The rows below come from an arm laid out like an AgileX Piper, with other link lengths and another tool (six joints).
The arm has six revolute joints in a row. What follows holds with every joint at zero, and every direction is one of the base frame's.
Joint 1 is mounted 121.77 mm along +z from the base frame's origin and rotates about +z.
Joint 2 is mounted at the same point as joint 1 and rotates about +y.
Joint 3 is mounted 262.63 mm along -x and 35.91 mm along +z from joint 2 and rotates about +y.
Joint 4 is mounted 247.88 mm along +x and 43.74 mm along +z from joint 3 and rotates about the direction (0.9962, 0, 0.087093).
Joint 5 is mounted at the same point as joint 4 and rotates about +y.
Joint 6 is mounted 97 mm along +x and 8.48 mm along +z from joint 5 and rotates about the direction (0.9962, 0, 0.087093).
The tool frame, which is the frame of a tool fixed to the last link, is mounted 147.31 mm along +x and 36 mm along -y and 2.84 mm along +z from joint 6; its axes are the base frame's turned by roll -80.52, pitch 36.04 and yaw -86.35 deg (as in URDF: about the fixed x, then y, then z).
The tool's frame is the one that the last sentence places.
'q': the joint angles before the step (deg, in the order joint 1, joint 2, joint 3, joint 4, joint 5, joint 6). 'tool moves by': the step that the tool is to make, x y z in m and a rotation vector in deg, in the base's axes. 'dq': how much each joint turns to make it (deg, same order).
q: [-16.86 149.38 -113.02 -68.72 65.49 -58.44]
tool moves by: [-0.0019 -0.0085 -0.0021 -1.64 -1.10 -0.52]
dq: [-0.69 1.08 -0.01 -2.35 -0.42 2.89]
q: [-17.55 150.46 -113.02 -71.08 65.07 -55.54]
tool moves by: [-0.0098 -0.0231 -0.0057 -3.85 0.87 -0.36]
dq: [-2.20 2.54 0.00 -5.69 -0.19 3.32]
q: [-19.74 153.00 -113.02 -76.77 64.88 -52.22]
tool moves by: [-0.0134 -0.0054 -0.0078 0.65 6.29 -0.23]
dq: [-0.85 0.53 0.00 0.79 1.71 -5.87]
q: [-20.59 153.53 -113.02 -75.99 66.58 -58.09]
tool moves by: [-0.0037 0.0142 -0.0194 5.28 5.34 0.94]
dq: [0.65 -0.16 -0.03 5.53 0.08 -7.97]
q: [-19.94 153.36 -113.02 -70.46 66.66 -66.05]
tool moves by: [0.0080 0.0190 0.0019 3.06 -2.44 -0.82]
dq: [1.71 -1.51 -0.34 4.69 0.20 -0.54]
